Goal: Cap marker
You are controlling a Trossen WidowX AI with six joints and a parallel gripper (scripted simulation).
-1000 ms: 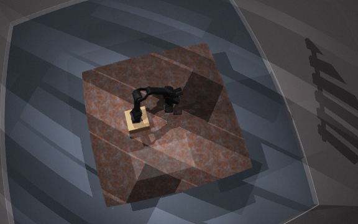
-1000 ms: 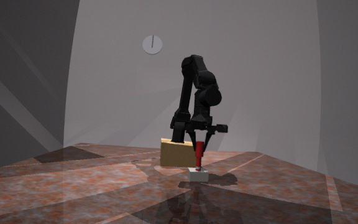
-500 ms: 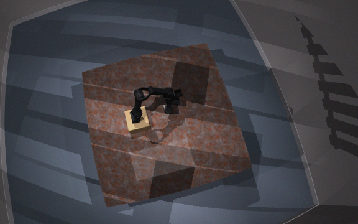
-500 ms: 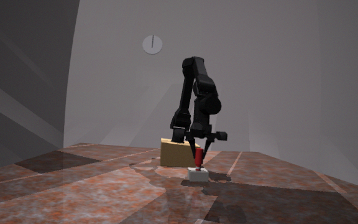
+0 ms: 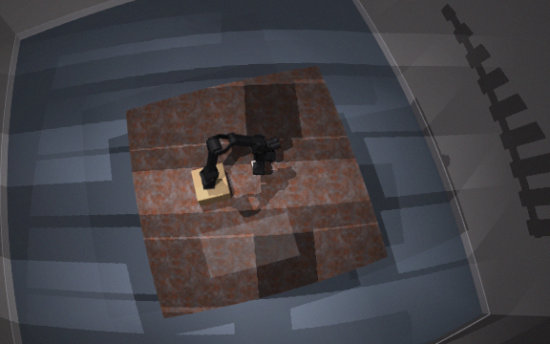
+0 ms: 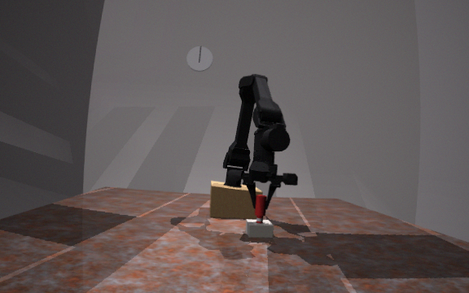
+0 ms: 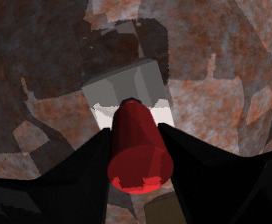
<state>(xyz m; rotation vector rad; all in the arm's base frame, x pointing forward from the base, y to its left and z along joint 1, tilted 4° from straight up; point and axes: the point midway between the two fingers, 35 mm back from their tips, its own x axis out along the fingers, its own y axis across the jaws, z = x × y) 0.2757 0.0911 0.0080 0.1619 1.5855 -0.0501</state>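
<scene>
My gripper tip is 1 cm below the red cap. Round my gripper tip: grey holder block (6 cm below).
</scene>
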